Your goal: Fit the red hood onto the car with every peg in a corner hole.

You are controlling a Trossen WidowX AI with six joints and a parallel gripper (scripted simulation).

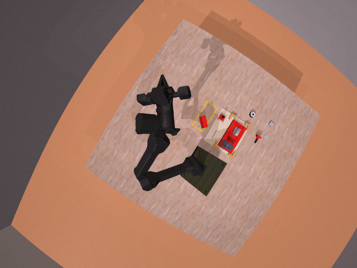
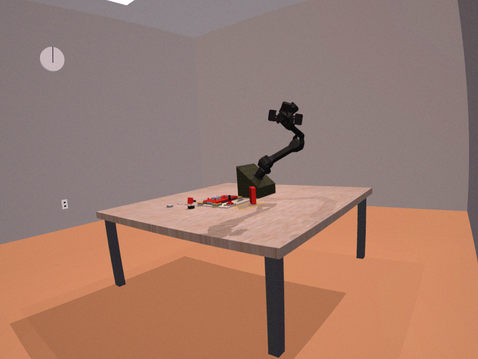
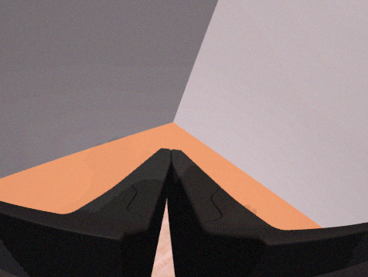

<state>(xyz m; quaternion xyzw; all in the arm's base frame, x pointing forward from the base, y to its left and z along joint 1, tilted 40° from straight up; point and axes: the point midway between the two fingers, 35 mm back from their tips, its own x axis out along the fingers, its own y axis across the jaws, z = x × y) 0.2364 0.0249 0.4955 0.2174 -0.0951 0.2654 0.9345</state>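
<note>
My gripper tip is 20 mm past the red hood, 260 mm to the left of it and 420 mm above it. Round my gripper tip: grey engine block 30 mm ahead, 470 mm to the right, 440 mm below; then white wheel 190 mm ahead, 540 mm to the right, 460 mm below.
</note>
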